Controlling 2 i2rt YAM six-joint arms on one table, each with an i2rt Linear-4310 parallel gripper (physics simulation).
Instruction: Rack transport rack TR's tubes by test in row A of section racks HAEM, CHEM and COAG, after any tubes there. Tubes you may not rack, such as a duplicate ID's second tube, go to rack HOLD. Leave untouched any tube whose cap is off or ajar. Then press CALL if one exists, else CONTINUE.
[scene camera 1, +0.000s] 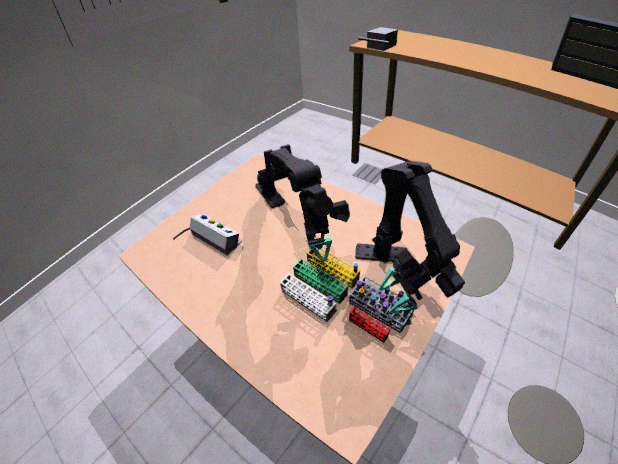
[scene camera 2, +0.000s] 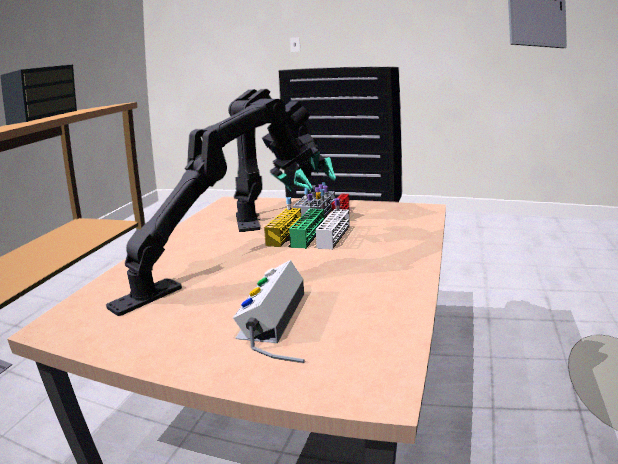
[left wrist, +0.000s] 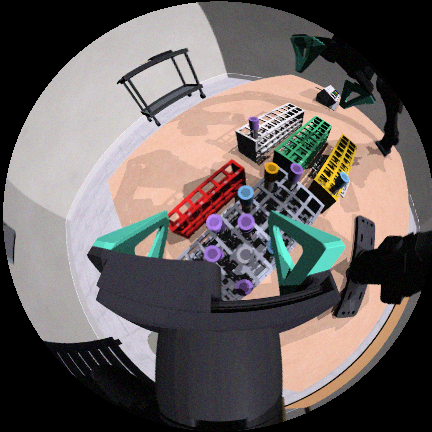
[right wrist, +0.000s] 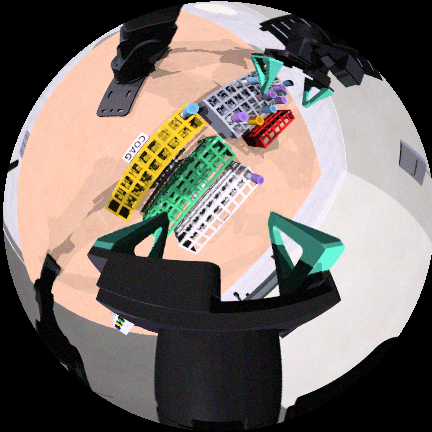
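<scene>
Right gripper: mine, open, holding nothing. Left gripper, mine, and a grey button box visible too. Scene camera 1: my right gripper. Left wrist view: my right gripper. Right wrist view: my left gripper.
</scene>
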